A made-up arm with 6 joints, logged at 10 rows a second.
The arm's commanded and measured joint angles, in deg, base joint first. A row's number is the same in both.
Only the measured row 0 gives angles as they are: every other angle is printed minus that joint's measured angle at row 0.
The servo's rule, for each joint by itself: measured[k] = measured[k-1] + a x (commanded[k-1-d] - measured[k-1]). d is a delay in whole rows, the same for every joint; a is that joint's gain. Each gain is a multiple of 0.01, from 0.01 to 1. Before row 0 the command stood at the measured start. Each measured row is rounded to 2 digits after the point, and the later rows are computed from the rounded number. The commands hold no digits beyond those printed.
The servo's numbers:
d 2
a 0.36 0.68 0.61 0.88 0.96 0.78
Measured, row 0:
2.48, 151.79, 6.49, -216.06, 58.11, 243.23
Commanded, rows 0 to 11:
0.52, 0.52, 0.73, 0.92, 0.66, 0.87
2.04, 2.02, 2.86, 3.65, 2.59, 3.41
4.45, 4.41, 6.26, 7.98, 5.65, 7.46
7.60, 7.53, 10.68, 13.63, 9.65, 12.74
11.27, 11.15, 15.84, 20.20, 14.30, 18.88
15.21, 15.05, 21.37, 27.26, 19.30, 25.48
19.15, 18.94, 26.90, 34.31, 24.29, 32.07
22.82, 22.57, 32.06, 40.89, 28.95, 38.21
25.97, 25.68, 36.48, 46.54, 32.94, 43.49
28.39, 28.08, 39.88, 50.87, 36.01, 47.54
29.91, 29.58, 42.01, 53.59, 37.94, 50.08
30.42, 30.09, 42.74, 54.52, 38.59, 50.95
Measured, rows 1 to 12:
0.00, 0.00, 0.00, 0.00, 0.00, 0.00
0.00, 0.00, 0.00, 0.00, 0.00, 0.00
0.19, 0.35, 0.45, 0.81, 0.63, 0.68
0.86, 1.49, 1.92, 3.31, 2.51, 2.81
2.15, 3.48, 4.57, 7.42, 5.52, 6.44
4.11, 6.23, 8.30, 12.88, 9.48, 11.35
6.69, 9.58, 12.90, 19.32, 14.11, 17.22
9.76, 13.30, 18.07, 26.31, 19.09, 23.66
13.14, 17.14, 23.46, 33.35, 24.08, 30.22
16.62, 20.83, 28.71, 39.99, 28.76, 36.45
19.99, 24.13, 33.45, 45.75, 32.77, 41.94
23.01, 26.82, 37.37, 50.26, 35.88, 46.31

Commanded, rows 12 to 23:
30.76, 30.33, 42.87, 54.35, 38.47, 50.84
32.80, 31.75, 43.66, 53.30, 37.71, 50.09
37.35, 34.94, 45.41, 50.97, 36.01, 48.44
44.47, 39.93, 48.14, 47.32, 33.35, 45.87
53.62, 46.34, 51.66, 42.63, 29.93, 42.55
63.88, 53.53, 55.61, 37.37, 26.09, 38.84
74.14, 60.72, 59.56, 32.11, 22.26, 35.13
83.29, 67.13, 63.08, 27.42, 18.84, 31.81
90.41, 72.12, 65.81, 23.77, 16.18, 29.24
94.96, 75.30, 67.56, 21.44, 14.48, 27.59
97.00, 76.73, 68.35, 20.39, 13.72, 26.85
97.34, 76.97, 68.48, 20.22, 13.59, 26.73
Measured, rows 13 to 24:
25.49, 28.70, 40.20, 53.19, 37.86, 49.25
27.26, 29.65, 41.75, 54.36, 38.56, 50.58
28.52, 30.11, 42.43, 54.35, 38.47, 50.78
30.06, 31.23, 43.18, 53.43, 37.74, 50.24
32.68, 33.75, 44.54, 51.27, 36.08, 48.84
36.92, 37.95, 46.74, 47.79, 33.46, 46.52
42.93, 43.66, 49.74, 43.25, 30.07, 43.42
50.47, 50.37, 53.32, 38.08, 26.25, 39.85
58.99, 57.41, 57.13, 32.83, 22.42, 36.17
67.74, 64.02, 60.76, 28.07, 18.98, 32.77
75.90, 69.53, 63.84, 24.29, 16.29, 30.02
82.76, 73.45, 66.11, 21.78, 14.55, 28.12

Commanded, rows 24 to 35:
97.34, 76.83, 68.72, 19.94, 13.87, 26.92
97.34, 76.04, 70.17, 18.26, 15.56, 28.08
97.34, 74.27, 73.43, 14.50, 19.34, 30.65
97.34, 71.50, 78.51, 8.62, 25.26, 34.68
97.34, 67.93, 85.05, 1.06, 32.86, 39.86
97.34, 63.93, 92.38, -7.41, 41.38, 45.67
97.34, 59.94, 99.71, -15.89, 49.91, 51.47
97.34, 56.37, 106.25, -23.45, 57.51, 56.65
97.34, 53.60, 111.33, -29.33, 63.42, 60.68
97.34, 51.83, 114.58, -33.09, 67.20, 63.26
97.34, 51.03, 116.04, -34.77, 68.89, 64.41
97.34, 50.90, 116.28, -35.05, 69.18, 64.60
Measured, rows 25 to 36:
87.89, 75.68, 67.48, 20.56, 13.75, 27.13
91.29, 76.56, 68.09, 20.26, 13.60, 26.82
93.47, 76.74, 68.47, 19.98, 13.86, 26.90
94.86, 76.26, 69.51, 18.47, 15.49, 27.82
95.75, 74.91, 71.90, 14.98, 19.19, 30.03
96.32, 72.59, 75.93, 9.38, 25.02, 33.66
96.69, 69.42, 81.49, 2.06, 32.55, 38.50
96.92, 65.69, 88.13, -6.27, 41.03, 44.09
97.07, 61.78, 95.19, -14.74, 49.55, 49.85
97.17, 58.10, 101.94, -22.40, 57.19, 55.15
97.23, 55.04, 107.67, -28.50, 63.17, 59.46
97.27, 52.86, 111.89, -32.54, 67.04, 62.42

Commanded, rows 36 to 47:
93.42, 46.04, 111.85, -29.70, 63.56, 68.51
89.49, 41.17, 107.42, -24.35, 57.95, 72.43
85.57, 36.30, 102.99, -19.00, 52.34, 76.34
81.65, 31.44, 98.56, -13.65, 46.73, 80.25
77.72, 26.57, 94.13, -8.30, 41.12, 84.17
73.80, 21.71, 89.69, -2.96, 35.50, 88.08
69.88, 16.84, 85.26, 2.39, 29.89, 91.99
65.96, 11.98, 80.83, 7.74, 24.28, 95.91
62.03, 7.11, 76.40, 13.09, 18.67, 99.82
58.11, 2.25, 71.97, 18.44, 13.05, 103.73
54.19, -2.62, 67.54, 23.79, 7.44, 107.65
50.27, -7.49, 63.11, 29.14, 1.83, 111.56
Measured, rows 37 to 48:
97.30, 51.62, 114.42, -34.50, 68.82, 63.97
97.31, 51.13, 115.55, -34.98, 69.17, 64.46
95.91, 47.67, 113.29, -30.33, 63.78, 67.62
93.60, 43.25, 109.71, -25.07, 58.18, 71.37
90.71, 38.52, 105.61, -19.73, 52.57, 75.25
87.45, 33.71, 101.31, -14.38, 46.96, 79.15
83.95, 28.85, 96.93, -9.03, 41.35, 83.07
80.30, 23.99, 92.51, -3.69, 35.73, 86.98
76.55, 19.13, 88.09, 1.66, 30.12, 90.89
72.74, 14.27, 83.66, 7.01, 24.51, 94.81
68.88, 9.40, 79.23, 12.36, 18.90, 98.72
65.00, 4.54, 74.80, 17.71, 13.28, 102.63

